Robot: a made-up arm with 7 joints.
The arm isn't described. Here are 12 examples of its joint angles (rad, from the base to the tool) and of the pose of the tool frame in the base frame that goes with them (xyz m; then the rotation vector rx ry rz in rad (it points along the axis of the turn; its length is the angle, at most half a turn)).
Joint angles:
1: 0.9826 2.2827 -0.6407 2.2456 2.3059 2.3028 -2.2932
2: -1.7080 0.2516 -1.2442 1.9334 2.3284 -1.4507 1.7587
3: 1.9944 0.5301 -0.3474 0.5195 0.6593 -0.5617 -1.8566
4: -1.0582 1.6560 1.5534 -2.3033 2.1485 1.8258 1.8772
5: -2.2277 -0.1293 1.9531 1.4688 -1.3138 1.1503 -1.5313
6: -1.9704 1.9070 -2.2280 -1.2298 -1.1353 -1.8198 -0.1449
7: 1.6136 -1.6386 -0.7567 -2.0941 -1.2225 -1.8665 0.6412
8: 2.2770 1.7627 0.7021 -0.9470 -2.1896 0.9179 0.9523
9: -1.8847 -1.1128 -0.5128 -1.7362 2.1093 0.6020 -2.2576
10: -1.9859 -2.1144 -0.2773 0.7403 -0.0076 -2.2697 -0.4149
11: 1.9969 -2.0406 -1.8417 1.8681 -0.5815 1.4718 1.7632
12: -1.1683 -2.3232 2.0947 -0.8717 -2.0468 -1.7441 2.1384
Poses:
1: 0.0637 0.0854 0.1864 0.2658 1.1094 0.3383
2: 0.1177 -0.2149 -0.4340 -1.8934 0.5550 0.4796
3: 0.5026 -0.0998 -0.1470 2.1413 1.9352 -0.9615
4: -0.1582 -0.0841 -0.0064 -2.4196 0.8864 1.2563
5: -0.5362 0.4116 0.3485 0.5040 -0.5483 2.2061
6: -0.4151 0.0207 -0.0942 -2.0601 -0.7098 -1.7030
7: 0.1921 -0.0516 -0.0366 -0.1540 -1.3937 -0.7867
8: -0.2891 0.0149 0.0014 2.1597 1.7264 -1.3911
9: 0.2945 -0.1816 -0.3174 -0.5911 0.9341 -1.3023
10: -0.1478 -0.4640 0.3221 -1.7171 -0.0522 -0.8963
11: -0.0897 -0.3954 0.5587 2.2793 -0.1920 -1.3969
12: 0.6177 -0.0521 -0.1510 -1.7224 -1.2106 0.3037
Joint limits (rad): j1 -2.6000..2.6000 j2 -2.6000..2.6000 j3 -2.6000..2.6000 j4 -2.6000..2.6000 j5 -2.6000..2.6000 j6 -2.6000..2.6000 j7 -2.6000..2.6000
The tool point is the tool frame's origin. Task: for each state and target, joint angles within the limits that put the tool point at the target. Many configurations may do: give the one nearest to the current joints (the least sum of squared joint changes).
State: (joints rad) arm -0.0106 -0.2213 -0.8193 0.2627 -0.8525 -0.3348 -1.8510
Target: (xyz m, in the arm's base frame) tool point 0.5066 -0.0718 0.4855
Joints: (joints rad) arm -0.3793 -0.0167 -0.5413 -0.2196 -0.4059 -0.1034 -2.6000
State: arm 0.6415 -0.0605 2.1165 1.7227 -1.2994 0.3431 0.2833
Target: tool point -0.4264 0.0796 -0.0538
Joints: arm 0.6950 -0.0219 2.3051 1.8356 -1.2349 0.3452 0.2792
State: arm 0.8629 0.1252 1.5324 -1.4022 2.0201 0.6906 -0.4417
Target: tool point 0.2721 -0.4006 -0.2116
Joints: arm 1.6130 0.0180 1.3037 -0.8697 2.0956 0.2234 -0.6598
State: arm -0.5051 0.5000 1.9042 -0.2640 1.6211 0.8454 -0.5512
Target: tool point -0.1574 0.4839 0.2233
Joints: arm -1.4622 0.9287 1.4290 -0.7179 2.5729 0.7633 -0.4378
